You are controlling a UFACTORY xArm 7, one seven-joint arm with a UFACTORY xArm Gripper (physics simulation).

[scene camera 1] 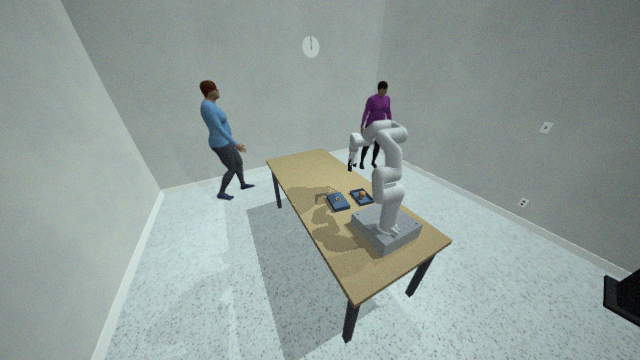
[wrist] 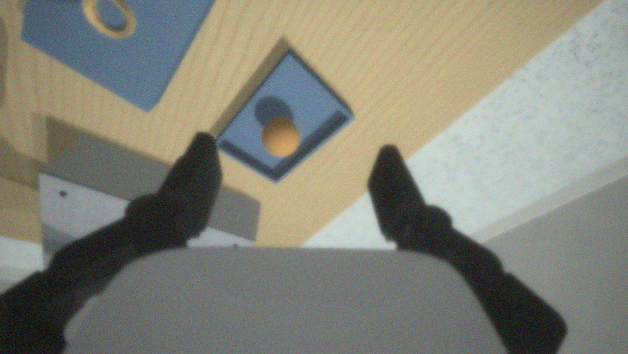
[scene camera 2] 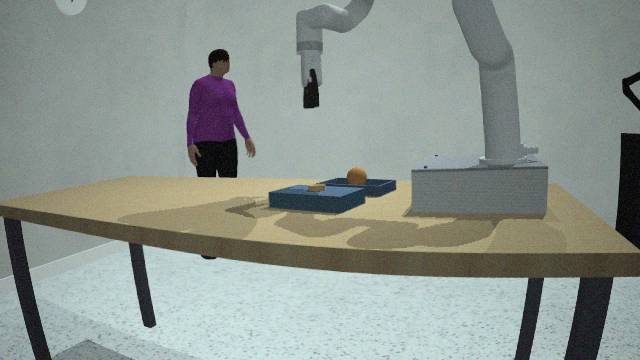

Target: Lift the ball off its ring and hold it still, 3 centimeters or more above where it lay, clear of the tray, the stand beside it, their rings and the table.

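Places are measured from the arm's base along level axes (x ahead, y left, z up), in millimetres.
Pixels of known places: gripper, between the fingertips: [scene camera 1: 352,168] [wrist: 299,159] [scene camera 2: 311,107]; arm's base, origin of its link: [scene camera 1: 386,227] [scene camera 2: 503,161].
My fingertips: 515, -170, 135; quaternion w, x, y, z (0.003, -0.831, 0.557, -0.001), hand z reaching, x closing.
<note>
Ahead of a thing's pixels: the offset from my fingertips to its middle, as dx, dy, dz. "spot": to the spot under its first point. Level surfaces: height alone.
The orange ball {-119, -27, -198} [scene camera 1: 362,194] [scene camera 2: 357,176] [wrist: 281,137] sits in the shallow blue tray {-119, -27, -224} [scene camera 1: 354,197] [scene camera 2: 382,189] [wrist: 310,85]; its ring under it is hidden. The blue stand [scene camera 1: 340,205] [scene camera 2: 315,201] [wrist: 150,65] is beside the tray, with a tan ring {spot: -58, +180, -202} [scene camera 1: 338,199] [scene camera 2: 316,187] [wrist: 120,34] on top. My gripper [scene camera 1: 352,168] [scene camera 2: 311,106] [wrist: 299,159] is open and empty. It hangs high above the table, well above the ball and apart from it. In the wrist view the ball appears between the fingertips, nearer the left one, but far below them.
The wooden table {dz -238} [scene camera 1: 305,170] [scene camera 2: 150,192] [wrist: 400,90] carries the grey base block [scene camera 1: 367,235] [scene camera 2: 475,192] [wrist: 115,165] of the arm, near the tray. A person in purple [scene camera 1: 376,110] [scene camera 2: 215,110] stands behind the table. A person in blue [scene camera 1: 215,125] is off its far left side.
</note>
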